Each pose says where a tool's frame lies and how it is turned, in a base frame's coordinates. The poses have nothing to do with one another.
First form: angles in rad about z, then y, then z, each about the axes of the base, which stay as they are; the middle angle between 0 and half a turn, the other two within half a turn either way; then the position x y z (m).
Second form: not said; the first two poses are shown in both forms.
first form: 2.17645, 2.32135, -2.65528, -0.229, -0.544, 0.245
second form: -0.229, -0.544, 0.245, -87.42, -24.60, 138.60
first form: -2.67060, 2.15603, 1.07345, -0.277, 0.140, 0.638
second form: -0.277, 0.140, 0.638, 18.83, -47.97, -145.60
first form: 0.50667, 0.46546, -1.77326, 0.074, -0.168, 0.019
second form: 0.074, -0.168, 0.019, -69.76, 23.11, 13.70
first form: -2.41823, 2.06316, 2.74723, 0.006, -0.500, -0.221
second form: 0.006, -0.500, -0.221, 95.57, -41.34, -129.02
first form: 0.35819, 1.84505, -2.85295, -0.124, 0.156, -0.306
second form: -0.124, 0.156, -0.306, -37.58, 64.36, 128.75
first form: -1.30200, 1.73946, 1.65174, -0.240, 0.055, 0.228
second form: -0.240, 0.055, 0.228, 1.99, 15.18, -100.02
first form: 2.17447, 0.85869, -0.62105, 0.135, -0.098, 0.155
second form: 0.135, -0.098, 0.155, 78.67, -25.45, 43.64
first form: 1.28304, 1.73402, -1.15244, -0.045, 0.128, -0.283
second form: -0.045, 0.128, -0.283, 26.72, 16.26, 99.75
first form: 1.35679, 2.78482, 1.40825, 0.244, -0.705, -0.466
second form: 0.244, -0.705, -0.466, -177.80, 4.25, 159.99
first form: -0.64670, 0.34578, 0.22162, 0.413, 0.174, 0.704
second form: 0.413, 0.174, 0.704, -26.05, 15.69, -12.25
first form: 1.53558, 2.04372, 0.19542, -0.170, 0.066, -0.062
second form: -0.170, 0.066, -0.062, 102.12, 1.80, 117.11
